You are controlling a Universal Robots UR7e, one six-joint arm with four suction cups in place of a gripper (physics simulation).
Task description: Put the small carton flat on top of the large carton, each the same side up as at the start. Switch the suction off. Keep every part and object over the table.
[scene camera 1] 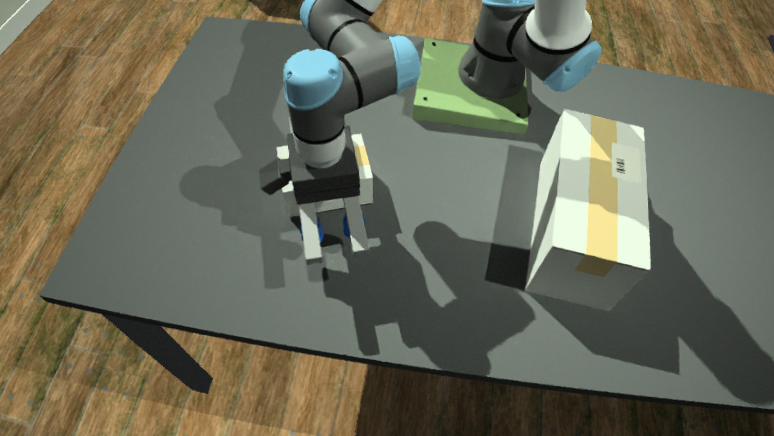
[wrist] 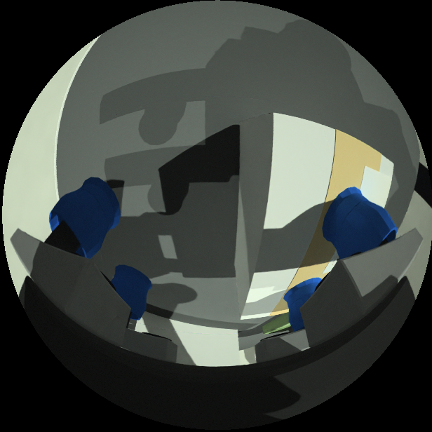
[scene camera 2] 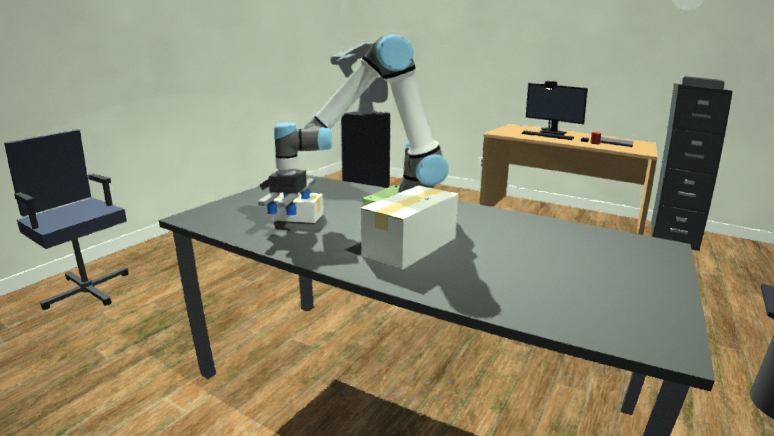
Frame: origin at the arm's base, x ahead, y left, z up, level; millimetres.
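Where they show: hand, its tool point: (scene camera 2: pixel 289 206); arm's base, origin of its link: (scene camera 1: pixel 490 76).
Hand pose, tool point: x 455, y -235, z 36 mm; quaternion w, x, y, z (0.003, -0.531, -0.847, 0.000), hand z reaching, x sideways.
Each offset is from my tool point to the top centre of the thing. Level surfaces: height alone.
The small carton {dx -68, dy -30, dz +13 mm} (scene camera 1: pixel 366 181) (scene camera 2: pixel 309 211) (wrist: pixel 300 155), white with a tan tape strip and a pale label on top, stands flat on the table, partly hidden behind the gripper in both scene views. The large white carton {dx -102, dy +445, dz +84 mm} (scene camera 1: pixel 574 205) (scene camera 2: pixel 427 232) stands apart to the right, tape and barcode label upward. My suction gripper (scene camera 1: pixel 331 219) (scene camera 2: pixel 288 201) (wrist: pixel 220 245) is low and points down. Its two back cups are over the small carton's top and look pressed onto it. The two front cups hang off its front side, above the table. The contact is partly hidden.
The green base plate (scene camera 1: pixel 454 102) (scene camera 2: pixel 379 196) with the arm's foot is at the table's back, between the cartons. The dark table {dz -70 mm} (scene camera 1: pixel 216 259) (scene camera 2: pixel 541 270) has its front edge below the gripper in the first scene view. A chair (scene camera 2: pixel 48 178) and desk (scene camera 2: pixel 568 151) stand off it.
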